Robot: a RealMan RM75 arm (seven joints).
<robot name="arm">
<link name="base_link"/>
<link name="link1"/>
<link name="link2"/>
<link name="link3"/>
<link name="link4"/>
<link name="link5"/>
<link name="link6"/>
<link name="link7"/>
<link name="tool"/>
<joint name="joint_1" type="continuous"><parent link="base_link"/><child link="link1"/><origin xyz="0.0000 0.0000 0.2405" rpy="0.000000 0.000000 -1.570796"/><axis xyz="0 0 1"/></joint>
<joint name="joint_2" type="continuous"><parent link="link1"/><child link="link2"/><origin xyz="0.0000 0.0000 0.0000" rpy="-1.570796 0.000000 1.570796"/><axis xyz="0 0 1"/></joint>
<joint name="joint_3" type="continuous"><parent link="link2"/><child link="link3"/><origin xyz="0.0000 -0.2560 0.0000" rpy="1.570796 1.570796 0.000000"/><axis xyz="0 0 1"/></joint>
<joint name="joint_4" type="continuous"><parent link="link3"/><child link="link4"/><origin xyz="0.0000 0.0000 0.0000" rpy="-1.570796 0.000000 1.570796"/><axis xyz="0 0 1"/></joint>
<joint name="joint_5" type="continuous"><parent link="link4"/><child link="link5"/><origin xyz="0.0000 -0.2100 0.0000" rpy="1.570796 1.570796 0.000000"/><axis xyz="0 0 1"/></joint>
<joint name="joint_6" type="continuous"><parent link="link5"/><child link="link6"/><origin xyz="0.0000 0.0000 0.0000" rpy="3.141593 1.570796 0.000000"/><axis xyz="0 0 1"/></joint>
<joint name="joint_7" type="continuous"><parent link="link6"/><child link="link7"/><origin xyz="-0.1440 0.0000 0.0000" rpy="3.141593 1.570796 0.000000"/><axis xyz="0 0 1"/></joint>
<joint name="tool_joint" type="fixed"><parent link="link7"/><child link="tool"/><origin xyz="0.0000 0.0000 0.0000" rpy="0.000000 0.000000 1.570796"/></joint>
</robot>
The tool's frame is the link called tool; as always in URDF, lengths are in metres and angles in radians. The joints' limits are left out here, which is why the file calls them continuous.
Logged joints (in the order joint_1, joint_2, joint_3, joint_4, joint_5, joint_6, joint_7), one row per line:
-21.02, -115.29, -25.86, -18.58, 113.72, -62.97, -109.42
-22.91, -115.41, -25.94, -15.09, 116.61, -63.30, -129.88
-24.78, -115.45, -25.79, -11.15, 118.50, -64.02, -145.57
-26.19, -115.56, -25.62, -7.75, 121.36, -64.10, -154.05
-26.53, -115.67, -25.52, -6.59, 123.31, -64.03, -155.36
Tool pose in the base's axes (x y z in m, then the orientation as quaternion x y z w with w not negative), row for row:
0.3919, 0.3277, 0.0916, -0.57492, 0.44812, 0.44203, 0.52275
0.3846, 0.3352, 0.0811, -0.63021, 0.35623, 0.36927, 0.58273
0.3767, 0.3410, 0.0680, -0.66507, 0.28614, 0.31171, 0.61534
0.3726, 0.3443, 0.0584, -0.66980, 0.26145, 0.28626, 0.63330
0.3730, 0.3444, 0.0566, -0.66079, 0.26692, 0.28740, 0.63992
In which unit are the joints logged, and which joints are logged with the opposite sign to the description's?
The joints are logged in degrees. Opposite sign: joint_1, joint_2, joint_6.
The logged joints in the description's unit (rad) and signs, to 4 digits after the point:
0.3669, 2.0122, -0.4513, -0.3243, 1.9848, 1.0990, -1.9097
0.3999, 2.0143, -0.4527, -0.2634, 2.0352, 1.1048, -2.2668
0.4325, 2.0150, -0.4501, -0.1946, 2.0682, 1.1174, -2.5407
0.4571, 2.0169, -0.4472, -0.1353, 2.1181, 1.1188, -2.6887
0.4630, 2.0188, -0.4454, -0.1150, 2.1522, 1.1175, -2.7115

